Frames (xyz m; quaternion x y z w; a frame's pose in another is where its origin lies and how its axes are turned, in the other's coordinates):
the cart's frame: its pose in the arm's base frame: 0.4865 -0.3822 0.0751 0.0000 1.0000 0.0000 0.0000
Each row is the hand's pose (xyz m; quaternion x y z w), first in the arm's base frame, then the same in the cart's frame.
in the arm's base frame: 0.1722 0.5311 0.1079 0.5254 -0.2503 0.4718 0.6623
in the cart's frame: 0.3143 0.9133 -0.0328 0.4718 0.6623 -0.5254 0.2503
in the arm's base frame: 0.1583 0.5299 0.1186 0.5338 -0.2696 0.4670 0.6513
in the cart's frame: 0.3282 0.9121 -0.0435 0.4670 0.6513 -0.5338 0.2696
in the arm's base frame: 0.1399 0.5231 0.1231 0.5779 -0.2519 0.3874 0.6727
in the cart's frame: 0.3466 0.9053 -0.0480 0.3874 0.6727 -0.5779 0.2519
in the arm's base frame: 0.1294 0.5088 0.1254 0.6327 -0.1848 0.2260 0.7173
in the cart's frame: 0.3571 0.8910 -0.0503 0.2260 0.7173 -0.6327 0.1848
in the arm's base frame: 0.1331 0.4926 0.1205 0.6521 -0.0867 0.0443 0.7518
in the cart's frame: 0.3534 0.8748 -0.0454 0.0443 0.7518 -0.6521 0.0867
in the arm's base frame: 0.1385 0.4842 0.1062 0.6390 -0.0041 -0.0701 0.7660
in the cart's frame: 0.3480 0.8664 -0.0311 -0.0701 0.7660 -0.6390 0.0041
